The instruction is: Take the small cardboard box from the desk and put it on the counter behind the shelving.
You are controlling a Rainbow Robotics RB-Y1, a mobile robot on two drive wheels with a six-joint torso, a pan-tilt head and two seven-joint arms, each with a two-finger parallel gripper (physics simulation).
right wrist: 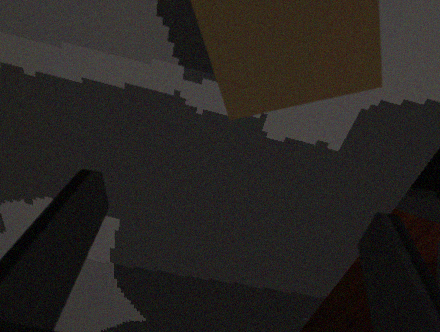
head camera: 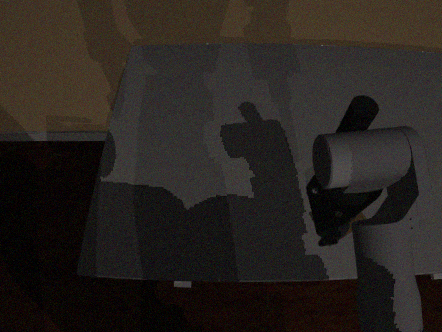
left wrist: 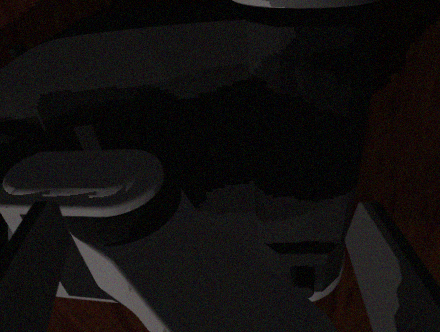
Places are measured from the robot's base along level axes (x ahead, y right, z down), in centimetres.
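Pixels of known places: left gripper, fingertip midpoint: (left wrist: pixel 210 223); right gripper, fingertip midpoint: (right wrist: pixel 234 209) (head camera: pixel 317 217).
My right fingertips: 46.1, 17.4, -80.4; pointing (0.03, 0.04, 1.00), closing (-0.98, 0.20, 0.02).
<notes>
Behind a point stands the place of what it marks, as x, y, z.
The small cardboard box (head camera: pixel 359 218) @[47.7, 28.0, -77.2] (right wrist: pixel 295 55) @[45.8, 22.5, -77.2] is brown and lies on the grey desk (head camera: pixel 175 100) @[81.0, -19.9, -72.2] (right wrist: pixel 225 240) @[43.9, 6.1, -72.2]. In the head camera a sliver of it shows behind my right arm; in the right wrist view it is at the top, cut off by the frame, beyond my fingertips. My right gripper (head camera: pixel 330 239) (right wrist: pixel 234 209) @[46.1, 17.4, -80.4] is open and empty above the desk, close to the box. My left gripper (left wrist: pixel 210 223) @[-7.0, -23.6, -49.6] is open and empty, away from the desk, above my own base. The counter and the shelving do not show.
A brown wall (head camera: pixel 40 60) @[109.2, -87.2, -61.8] stands behind the desk. The desk's near edge crosses the lower part of the head camera view, with dark reddish floor (head camera: pixel 240 310) @[27.0, 6.9, -0.2] (left wrist: pixel 410 150) @[22.5, 6.8, -0.2] below. My black base (left wrist: pixel 280 135) @[-3.7, -8.4, -19.1] fills much of the left wrist view. Shadows of my arms fall across the desk.
</notes>
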